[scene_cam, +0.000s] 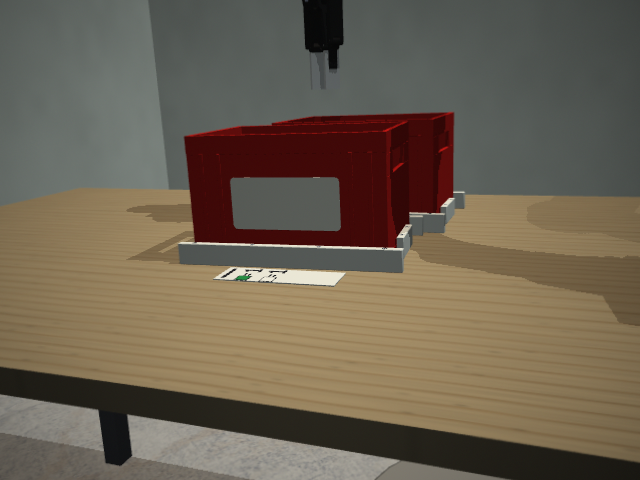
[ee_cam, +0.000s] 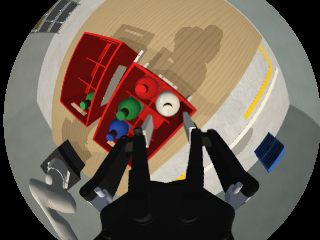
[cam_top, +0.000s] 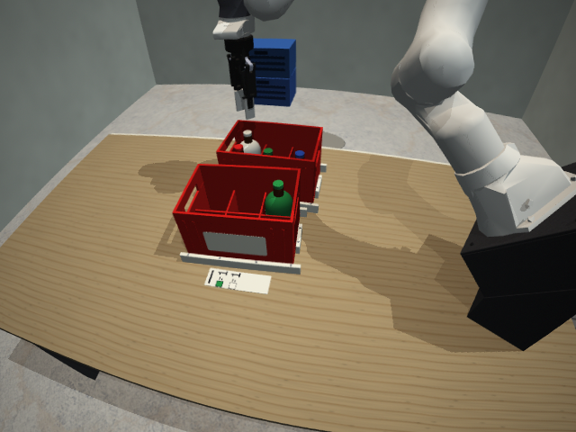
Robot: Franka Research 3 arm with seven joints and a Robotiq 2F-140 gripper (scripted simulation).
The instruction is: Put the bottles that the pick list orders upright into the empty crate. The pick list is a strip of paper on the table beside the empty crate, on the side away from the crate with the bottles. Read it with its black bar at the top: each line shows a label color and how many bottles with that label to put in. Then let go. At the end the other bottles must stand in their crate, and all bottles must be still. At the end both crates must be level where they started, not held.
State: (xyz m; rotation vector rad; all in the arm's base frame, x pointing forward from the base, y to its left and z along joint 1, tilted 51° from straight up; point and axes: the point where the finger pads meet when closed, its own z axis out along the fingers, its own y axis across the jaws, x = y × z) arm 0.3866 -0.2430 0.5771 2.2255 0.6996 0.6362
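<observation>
Right now my hand is 17 cm above the white-label bottle. The rest, counted from my hand: blue-capped bottle: 13 cm behind, 15 cm to the left, 17 cm below; then pick list: 8 cm ahead, 41 cm to the left, 25 cm below; then red-capped bottle: 3 cm ahead, 8 cm to the left, 17 cm below.
</observation>
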